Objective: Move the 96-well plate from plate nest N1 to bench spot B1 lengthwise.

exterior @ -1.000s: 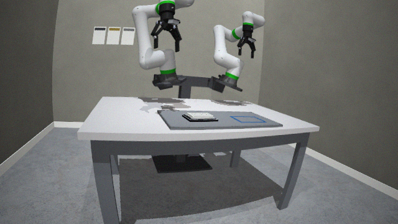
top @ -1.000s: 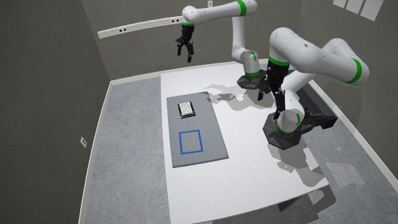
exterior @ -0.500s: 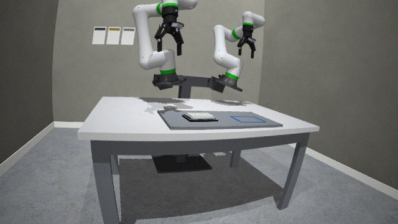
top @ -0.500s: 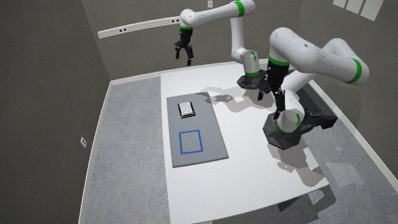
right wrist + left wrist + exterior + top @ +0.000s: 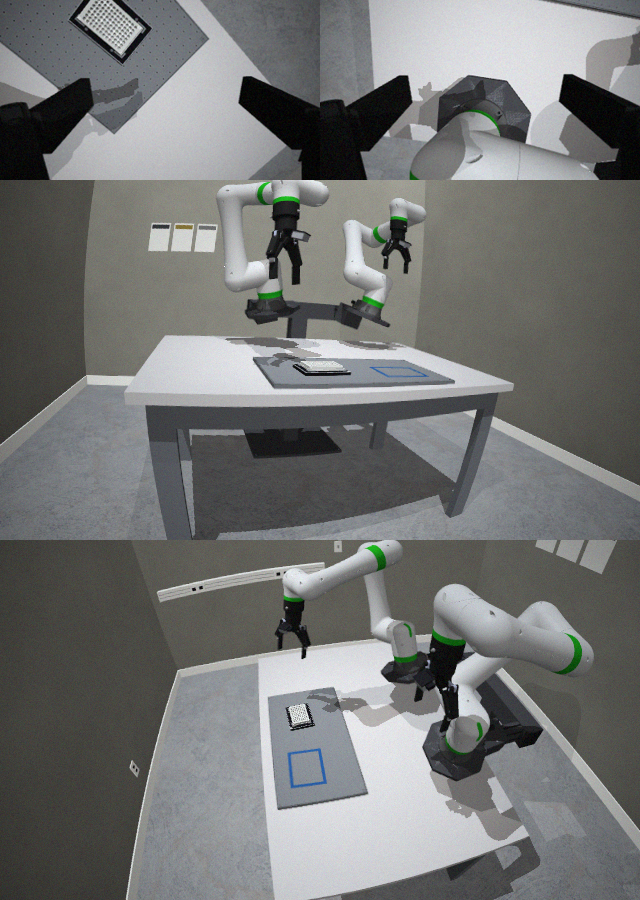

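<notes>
Right now my right hand is 28 cm above the white 96-well plate, 15 cm to the right of it and 1 cm short of it. The rest, counted from my right hand: black plate nest: 29 cm below, 15 cm to the left, 1 cm ahead.
</notes>
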